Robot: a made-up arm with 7 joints.
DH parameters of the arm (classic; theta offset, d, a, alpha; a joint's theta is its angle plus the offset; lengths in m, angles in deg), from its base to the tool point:
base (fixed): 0 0.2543 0.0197 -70
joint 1: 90 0.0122 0.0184 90
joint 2: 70 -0.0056 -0.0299 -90
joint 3: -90 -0.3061 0.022 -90
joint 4: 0 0.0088 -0.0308 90
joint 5: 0 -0.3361 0.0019 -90
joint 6: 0 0.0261 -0.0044 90
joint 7: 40.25 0 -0.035 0
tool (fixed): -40.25 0.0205 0 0
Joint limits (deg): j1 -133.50..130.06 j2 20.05..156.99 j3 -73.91..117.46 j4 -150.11..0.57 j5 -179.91..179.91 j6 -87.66..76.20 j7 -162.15..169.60
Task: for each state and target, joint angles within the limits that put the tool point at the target. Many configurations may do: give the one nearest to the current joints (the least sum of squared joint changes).
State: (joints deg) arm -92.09 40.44 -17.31 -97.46 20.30 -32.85 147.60
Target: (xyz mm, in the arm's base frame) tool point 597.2 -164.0 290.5
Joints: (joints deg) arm -80.36 20.05 -45.10 -47.57 29.61 -31.08 154.67
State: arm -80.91 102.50 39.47 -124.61 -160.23 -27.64 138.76
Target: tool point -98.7 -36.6 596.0
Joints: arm -62.11 147.51 44.34 -113.53 -162.44 -20.29 138.05
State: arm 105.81 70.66 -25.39 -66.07 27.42 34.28 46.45
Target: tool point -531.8 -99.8 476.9
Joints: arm 130.06 40.13 -48.57 -52.05 26.22 33.27 46.53
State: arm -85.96 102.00 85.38 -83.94 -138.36 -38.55 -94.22
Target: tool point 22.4 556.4 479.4
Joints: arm -85.56 86.84 86.84 -43.83 -140.29 -46.08 -90.04
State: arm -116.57 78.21 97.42 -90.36 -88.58 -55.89 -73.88
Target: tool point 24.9 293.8 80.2
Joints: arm -132.47 92.96 117.46 -116.14 -87.46 -55.86 -74.64
